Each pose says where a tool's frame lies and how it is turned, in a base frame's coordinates. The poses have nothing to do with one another.
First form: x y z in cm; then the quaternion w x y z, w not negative.
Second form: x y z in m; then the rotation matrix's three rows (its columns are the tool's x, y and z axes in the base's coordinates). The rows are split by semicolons. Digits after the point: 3 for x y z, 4 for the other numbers.
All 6 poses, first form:
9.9, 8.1, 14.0, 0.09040, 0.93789, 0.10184, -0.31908
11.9, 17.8, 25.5, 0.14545, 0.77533, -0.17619, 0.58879
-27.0, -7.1, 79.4, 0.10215, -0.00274, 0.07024, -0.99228
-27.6, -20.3, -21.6, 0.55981, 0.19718, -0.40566, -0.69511
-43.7, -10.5, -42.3, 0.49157, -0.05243, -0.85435, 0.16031
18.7, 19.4, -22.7, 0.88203, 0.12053, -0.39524, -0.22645
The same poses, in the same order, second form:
0.099, 0.081, 0.140; 0.7756, 0.2487, -0.5801; 0.1333, -0.9629, -0.2346; -0.6169, 0.1046, -0.7800
0.119, 0.178, 0.255; 0.2446, -0.4445, 0.8618; -0.1019, -0.8956, -0.4330; 0.9643, 0.0181, -0.2643
-0.270, -0.071, 0.794; -0.9791, 0.2023, 0.0198; -0.2031, -0.9693, -0.1388; -0.0089, -0.1400, 0.9901
-0.276, -0.203, -0.216; -0.2955, 0.6183, -0.7283; -0.9382, -0.0441, 0.3432; 0.1801, 0.7847, 0.5931
-0.437, -0.105, -0.423; -0.5112, -0.0680, -0.8568; 0.2472, 0.9431, -0.2224; 0.8231, -0.3255, -0.4653
0.187, 0.194, -0.227; 0.5850, 0.3042, -0.7518; -0.4947, 0.8684, -0.0336; 0.6426, 0.3916, 0.6585

